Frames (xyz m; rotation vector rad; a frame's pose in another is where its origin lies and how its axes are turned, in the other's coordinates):
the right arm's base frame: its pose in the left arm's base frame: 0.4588 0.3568 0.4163 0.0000 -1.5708 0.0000
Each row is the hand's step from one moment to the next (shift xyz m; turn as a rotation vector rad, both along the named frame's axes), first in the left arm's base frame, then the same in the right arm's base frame.
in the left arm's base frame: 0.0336 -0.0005 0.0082 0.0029 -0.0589 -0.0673
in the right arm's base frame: 0.0082 -0.0005 -0.0336 -0.0673 -0.0589 -0.0029
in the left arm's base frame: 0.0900 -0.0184 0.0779 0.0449 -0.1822 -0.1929
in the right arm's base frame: 0.0779 -0.0184 -0.0900 -0.1929 -0.1822 -0.0449
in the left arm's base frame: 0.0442 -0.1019 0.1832 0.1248 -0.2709 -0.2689
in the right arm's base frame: 0.1832 -0.1019 -0.0442 -0.2689 -0.2709 -0.1248
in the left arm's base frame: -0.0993 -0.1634 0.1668 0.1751 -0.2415 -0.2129
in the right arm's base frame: 0.1668 -0.1634 0.0993 -0.2129 -0.2415 -0.1751
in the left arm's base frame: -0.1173 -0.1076 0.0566 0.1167 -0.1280 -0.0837
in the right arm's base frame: 0.0566 -0.1076 0.1173 -0.0837 -0.1280 -0.1167
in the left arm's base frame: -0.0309 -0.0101 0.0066 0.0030 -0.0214 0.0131
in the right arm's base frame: 0.0066 -0.0101 0.0309 0.0131 -0.0214 -0.0030
